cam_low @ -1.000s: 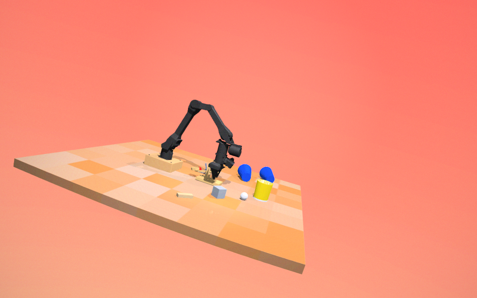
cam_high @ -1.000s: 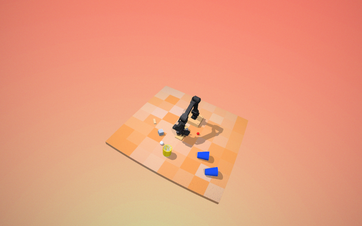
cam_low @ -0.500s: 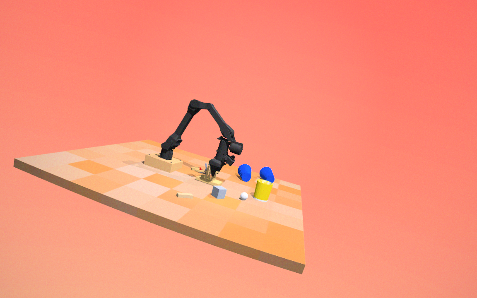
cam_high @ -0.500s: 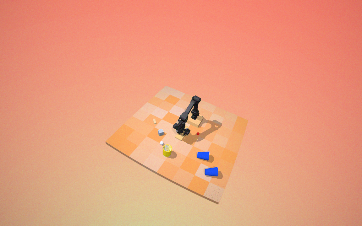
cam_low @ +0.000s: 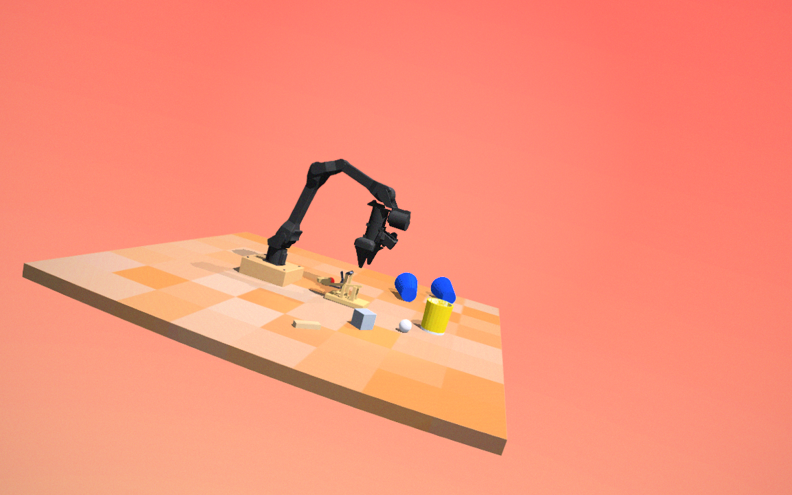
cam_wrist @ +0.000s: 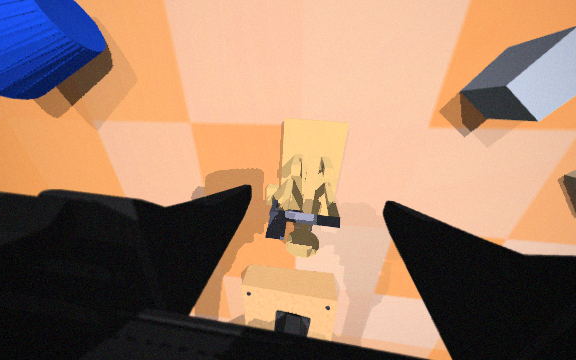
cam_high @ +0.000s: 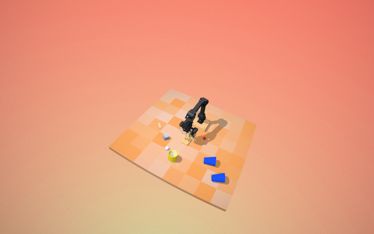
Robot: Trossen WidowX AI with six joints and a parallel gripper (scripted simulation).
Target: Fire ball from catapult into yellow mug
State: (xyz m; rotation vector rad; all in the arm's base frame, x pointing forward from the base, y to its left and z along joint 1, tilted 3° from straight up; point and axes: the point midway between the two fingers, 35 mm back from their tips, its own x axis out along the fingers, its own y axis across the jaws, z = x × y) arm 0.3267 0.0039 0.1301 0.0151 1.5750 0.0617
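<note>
My gripper tip is now 16 cm past the red ball, 14 cm to the right of it and 13 cm above it. Also, from my gripper tip: wooden catapult (7 cm behind, 2 cm to the left, 9 cm below); then grey cube (10 cm ahead, 19 cm to the right, 12 cm below); then catapult frame (4 cm behind, 6 cm below).
</note>
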